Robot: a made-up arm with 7 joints. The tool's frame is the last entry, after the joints.
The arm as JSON. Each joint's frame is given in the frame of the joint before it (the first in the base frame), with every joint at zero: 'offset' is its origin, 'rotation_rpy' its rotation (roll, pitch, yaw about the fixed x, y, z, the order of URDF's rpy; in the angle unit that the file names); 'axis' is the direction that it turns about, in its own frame. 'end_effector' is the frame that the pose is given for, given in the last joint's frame.
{
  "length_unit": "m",
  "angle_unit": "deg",
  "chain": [
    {
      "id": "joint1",
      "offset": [
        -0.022,
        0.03,
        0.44
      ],
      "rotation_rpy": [
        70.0,
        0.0,
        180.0
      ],
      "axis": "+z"
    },
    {
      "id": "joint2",
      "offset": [
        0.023,
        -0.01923,
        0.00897
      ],
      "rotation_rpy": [
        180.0,
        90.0,
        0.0
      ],
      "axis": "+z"
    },
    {
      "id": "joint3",
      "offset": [
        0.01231,
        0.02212,
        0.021
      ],
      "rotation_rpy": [
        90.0,
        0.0,
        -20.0
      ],
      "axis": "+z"
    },
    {
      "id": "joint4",
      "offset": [
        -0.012,
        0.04,
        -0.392
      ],
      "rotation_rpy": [
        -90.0,
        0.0,
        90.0
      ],
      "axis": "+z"
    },
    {
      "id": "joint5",
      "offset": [
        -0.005,
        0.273,
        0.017
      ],
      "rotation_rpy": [
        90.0,
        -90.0,
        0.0
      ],
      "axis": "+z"
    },
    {
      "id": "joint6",
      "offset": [
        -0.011,
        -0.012,
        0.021
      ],
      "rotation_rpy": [
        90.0,
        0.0,
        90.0
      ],
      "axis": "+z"
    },
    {
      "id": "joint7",
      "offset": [
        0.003,
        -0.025,
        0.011
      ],
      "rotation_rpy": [
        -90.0,
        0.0,
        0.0
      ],
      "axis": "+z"
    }
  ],
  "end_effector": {
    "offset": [
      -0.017,
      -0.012,
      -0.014
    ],
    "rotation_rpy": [
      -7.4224,
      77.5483,
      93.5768
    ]
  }
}
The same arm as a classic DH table. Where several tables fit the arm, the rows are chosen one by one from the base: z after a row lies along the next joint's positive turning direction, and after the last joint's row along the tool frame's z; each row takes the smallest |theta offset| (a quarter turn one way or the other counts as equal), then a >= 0, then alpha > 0; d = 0 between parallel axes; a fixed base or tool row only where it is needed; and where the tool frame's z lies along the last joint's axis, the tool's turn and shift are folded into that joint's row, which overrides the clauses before.
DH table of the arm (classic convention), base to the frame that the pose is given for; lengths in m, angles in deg. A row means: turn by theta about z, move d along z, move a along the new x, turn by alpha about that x. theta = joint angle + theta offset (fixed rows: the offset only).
base (fixed): theta offset 0.00, d 0.4291, a -0.0220, alpha -70.00
joint1: theta offset 90.00, d 0.0409, a 0.0192, alpha 90.00
joint2: theta offset 70.00, d -0.0020, a -0.0040, alpha -90.00
joint3: theta offset -90.00, d -0.4170, a 0.0400, alpha -90.00
joint4: theta offset 0.00, d 0.0290, a -0.0050, alpha 90.00
joint5: theta offset 0.00, d -0.2520, a 0.0120, alpha -90.00
joint6: theta offset 0.00, d 0.0000, a -0.0030, alpha 90.00
joint7: theta offset 11.18, d -0.0371, a 0.0190, alpha 77.65
tool (fixed): theta offset -91.63, d -0.0087, a 0.0000, alpha 0.00

